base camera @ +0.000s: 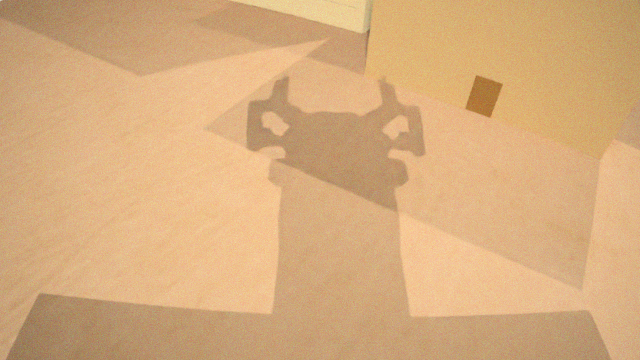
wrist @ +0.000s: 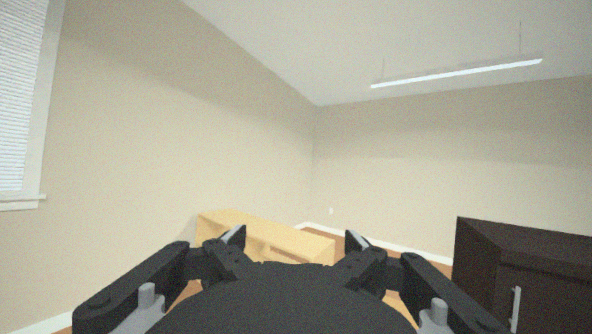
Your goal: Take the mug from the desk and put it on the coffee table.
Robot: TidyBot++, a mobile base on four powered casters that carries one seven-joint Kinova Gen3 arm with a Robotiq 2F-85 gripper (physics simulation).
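Frame: origin at the arm's base, x ahead, y left, z up, level; centimetres.
Seen in the pictures: gripper, between the fingertips: [wrist: 295, 238].
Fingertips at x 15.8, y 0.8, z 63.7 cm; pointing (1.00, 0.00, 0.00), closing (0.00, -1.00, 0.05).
Observation:
Offsets run from my fingertips to a thing's top centre. "*": to the spot under its first point. Level surfaces: height alone.
My gripper [wrist: 295, 238] is open, with a wide gap and no object between its fingertips in the wrist view. In the base camera view the gripper's shadow lies on the floor with its two fingers spread. The mug and the desk do not show in either view. A low light-wood piece of furniture [wrist: 280, 236] stands beyond the fingers, near the left wall; I cannot tell whether it is the coffee table. A yellowish wood panel {* dz -90.2, dx +48.9, dy -34.4 cm} [base camera: 530, 55] with a small brown rectangle meets the floor at the upper right of the base camera view.
A dark brown cabinet [wrist: 475, 270] with a metal handle stands at the right of the wrist view. A window with blinds {* dz +29.0, dx +65.9, dy +147.2 cm} [wrist: 20, 100] is on the left wall. A pale board edge [base camera: 330, 15] shows at the top of the base camera view, above the wood floor {dz -103.3 cm} [base camera: 150, 200].

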